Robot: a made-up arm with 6 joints.
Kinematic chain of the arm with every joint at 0, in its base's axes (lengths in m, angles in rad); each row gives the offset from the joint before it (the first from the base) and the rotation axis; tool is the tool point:
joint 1: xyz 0 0 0.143 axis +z
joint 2: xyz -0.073 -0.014 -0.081 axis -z
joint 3: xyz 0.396 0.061 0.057 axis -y
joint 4: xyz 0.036 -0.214 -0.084 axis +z
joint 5: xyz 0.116 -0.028 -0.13 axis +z
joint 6: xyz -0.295 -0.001 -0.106 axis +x
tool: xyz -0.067 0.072 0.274
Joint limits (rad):
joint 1: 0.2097..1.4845
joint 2: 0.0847..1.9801
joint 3: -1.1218..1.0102
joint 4: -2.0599..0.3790
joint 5: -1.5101..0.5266
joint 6: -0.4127..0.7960
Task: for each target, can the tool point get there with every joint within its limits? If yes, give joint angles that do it. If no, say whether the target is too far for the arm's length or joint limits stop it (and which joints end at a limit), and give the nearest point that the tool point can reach.
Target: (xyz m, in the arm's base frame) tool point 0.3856 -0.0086 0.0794
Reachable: yes | joints 1.1366 1.3293 -0.1338 -0.0830 -0.9160 0.0848
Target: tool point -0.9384 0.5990 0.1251
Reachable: no: joint limits stop it (at a limit: joint 1, joint 2, joint 4, joint 6) | nearest point -0.1586 0.5221 0.1284 | short by 0.784 m
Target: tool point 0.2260 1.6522 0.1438
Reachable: no: too far | nearest point 0.2300 0.7720 0.1278 | short by 0.880 m
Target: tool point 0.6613 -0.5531 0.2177
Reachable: yes | joints 1.2032 1.5160 0.4275 -1.5370 -1.1861 -0.2572
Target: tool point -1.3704 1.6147 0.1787
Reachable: no: too far | nearest point -0.1139 0.6065 0.1337 | short by 1.612 m
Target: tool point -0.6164 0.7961 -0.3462
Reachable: no: joint limits stop it (at a limit: joint 1, joint 2, joint 5, joint 6) | nearest point -0.1227 0.5145 -0.0927 | short by 0.622 m
